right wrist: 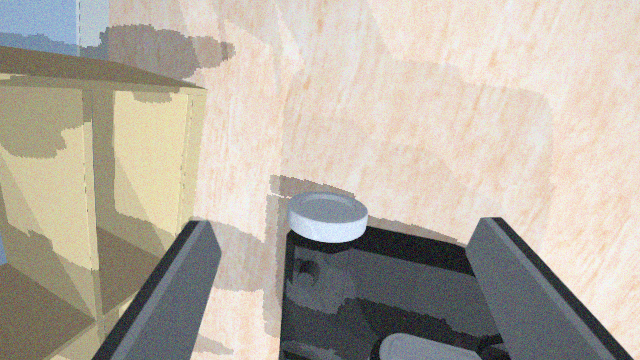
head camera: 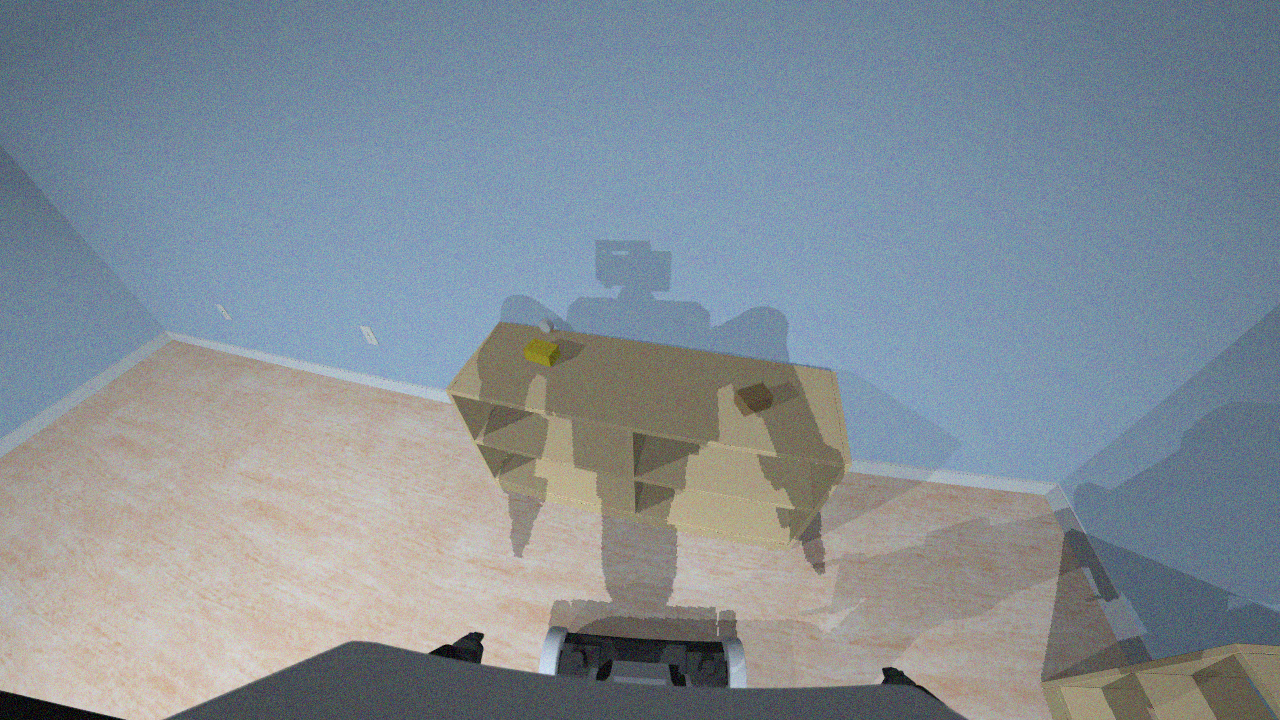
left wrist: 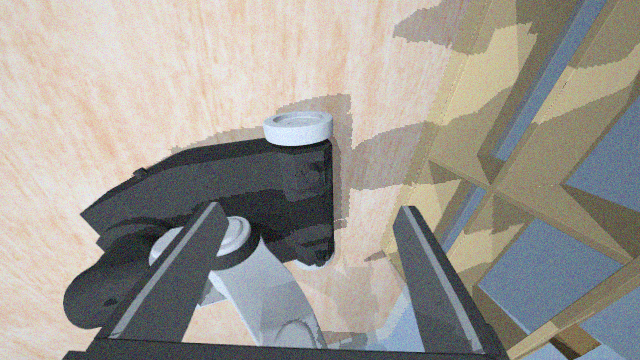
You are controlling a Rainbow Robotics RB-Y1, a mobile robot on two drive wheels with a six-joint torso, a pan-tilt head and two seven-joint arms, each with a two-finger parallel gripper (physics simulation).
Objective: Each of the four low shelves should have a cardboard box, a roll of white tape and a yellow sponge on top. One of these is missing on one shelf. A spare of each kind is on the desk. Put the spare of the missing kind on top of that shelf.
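Frame: origin at the robot's base, x ahead, y left, z up, level; metres.
Seen in the pictures: left gripper, between the fingertips: (head camera: 473, 662) (left wrist: 309, 214); right gripper, between the fingertips: (right wrist: 343, 236).
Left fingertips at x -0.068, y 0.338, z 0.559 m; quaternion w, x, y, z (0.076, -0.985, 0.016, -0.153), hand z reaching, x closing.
Observation:
Offsets run from my left fingertips to a thing's top centre.
A low wooden shelf (head camera: 662, 376) (left wrist: 545, 197) (right wrist: 150, 150) stands against the wall in front of me. In the head view a yellow sponge @(dx +0.865, dy +0.041, dz +0.096 m) (head camera: 541, 351) lies on its top at the left. A small whitish roll of tape @(dx +1.009, dy +0.062, dz +0.101 m) (head camera: 547, 325) is just behind the sponge at the back edge. A brown cardboard box @(dx +0.693, dy -0.623, dz +0.101 m) (head camera: 753, 397) is on the top at the right, in shadow. My left gripper (left wrist: 309, 214) is open and empty, above my base and short of the shelf. My right gripper (right wrist: 343, 236) is open and empty, beside the shelf's front. The desk does not show.
Part of another wooden shelf unit (head camera: 1248, 658) shows at the bottom right of the head view; its top is cut off. My wheeled base (head camera: 640, 671) (left wrist: 240, 175) (right wrist: 400, 280) stands on the floor in front of the near shelf. Blue walls meet at corners left and right.

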